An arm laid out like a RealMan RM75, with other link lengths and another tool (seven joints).
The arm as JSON. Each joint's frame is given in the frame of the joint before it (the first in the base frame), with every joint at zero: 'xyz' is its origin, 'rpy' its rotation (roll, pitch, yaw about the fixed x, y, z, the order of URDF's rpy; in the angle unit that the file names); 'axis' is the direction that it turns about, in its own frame. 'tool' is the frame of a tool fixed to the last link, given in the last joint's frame.
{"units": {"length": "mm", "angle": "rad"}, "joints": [
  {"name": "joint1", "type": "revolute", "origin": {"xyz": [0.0, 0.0, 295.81], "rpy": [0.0, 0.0, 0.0]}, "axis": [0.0, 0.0, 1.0]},
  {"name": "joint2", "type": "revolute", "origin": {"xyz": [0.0, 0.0, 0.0], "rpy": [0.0, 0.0, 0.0]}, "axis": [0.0, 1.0, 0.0]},
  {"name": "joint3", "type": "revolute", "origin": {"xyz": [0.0, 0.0, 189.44], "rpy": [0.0, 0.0, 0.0]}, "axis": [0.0, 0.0, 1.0]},
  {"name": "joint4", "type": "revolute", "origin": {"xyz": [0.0, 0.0, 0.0], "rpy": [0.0, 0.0, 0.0]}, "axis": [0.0, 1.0, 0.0]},
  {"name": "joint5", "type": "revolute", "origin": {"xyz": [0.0, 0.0, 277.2], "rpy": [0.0, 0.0, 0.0]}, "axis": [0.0, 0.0, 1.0]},
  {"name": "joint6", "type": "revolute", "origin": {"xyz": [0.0, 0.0, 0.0], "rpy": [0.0, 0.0, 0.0]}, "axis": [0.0, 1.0, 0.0]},
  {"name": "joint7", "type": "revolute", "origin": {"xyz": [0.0, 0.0, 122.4], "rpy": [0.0, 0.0, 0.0]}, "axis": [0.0, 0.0, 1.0]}
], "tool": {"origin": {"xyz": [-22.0, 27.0, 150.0], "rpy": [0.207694, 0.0, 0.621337]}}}
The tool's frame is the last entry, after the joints.
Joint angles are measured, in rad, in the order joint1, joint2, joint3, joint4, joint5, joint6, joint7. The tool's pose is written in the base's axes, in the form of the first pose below.
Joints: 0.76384, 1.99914, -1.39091, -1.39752, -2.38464, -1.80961, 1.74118
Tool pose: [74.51 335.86 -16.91], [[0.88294 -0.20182 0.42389], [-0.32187 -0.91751 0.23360], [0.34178 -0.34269 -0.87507]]
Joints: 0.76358, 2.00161, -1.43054, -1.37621, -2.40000, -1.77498, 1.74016
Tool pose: [81.09 337.45 -27.47], [[0.87735 -0.18467 0.44289], [-0.31323 -0.91962 0.23705], [0.36351 -0.34670 -0.86467]]
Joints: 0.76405, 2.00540, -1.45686, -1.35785, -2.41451, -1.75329, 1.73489
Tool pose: [87.22 337.84 -34.92], [[0.87213 -0.17066 0.45854], [-0.30497 -0.92248 0.23671], [0.38260 -0.34628 -0.85657]]
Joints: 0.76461, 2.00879, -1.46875, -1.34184, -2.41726, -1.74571, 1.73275
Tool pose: [90.87 336.10 -39.57], [[0.86804 -0.17179 0.46582], [-0.30470 -0.92509 0.22663], [0.39200 -0.33866 -0.85537]]
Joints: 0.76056, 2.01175, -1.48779, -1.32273, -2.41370, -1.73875, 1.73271
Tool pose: [96.13 331.52 -45.91], [[0.86172 -0.17896 0.47477], [-0.30673 -0.92912 0.20651], [0.40417 -0.32358 -0.85554]]
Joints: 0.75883, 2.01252, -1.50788, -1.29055, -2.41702, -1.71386, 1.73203
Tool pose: [104.48 331.57 -53.44], [[0.85340 -0.18615 0.48689], [-0.31515 -0.92827 0.19748], [0.41520 -0.32197 -0.85085]]
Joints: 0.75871, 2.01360, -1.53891, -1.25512, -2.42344, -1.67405, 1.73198
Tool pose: [113.57 333.19 -63.60], [[0.84603 -0.18322 0.50067], [-0.31778 -0.92734 0.19764], [0.42808 -0.32631 -0.84278]]
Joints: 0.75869, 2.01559, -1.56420, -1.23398, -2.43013, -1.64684, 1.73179
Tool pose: [119.80 333.60 -70.91], [[0.84116 -0.17496 0.51171], [-0.31432 -0.92815 0.19935], [0.44006 -0.32852 -0.83571]]
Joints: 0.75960, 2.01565, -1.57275, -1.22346, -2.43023, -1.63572, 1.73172
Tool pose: [122.09 333.89 -73.72], [[0.83956 -0.17397 0.51466], [-0.31441 -0.92816 0.19914], [0.44304 -0.32901 -0.83395]]
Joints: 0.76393, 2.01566, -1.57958, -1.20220, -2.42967, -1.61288, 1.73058
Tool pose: [124.95 336.73 -77.87], [[0.83912 -0.17524 0.51495], [-0.31834 -0.92584 0.20367], [0.44107 -0.33484 -0.83267]]
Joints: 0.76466, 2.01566, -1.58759, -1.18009, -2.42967, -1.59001, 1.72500
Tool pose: [129.77 338.79 -82.05], [[0.83795 -0.17566 0.51671], [-0.32088 -0.92442 0.20610], [0.44145 -0.33850 -0.83098]]
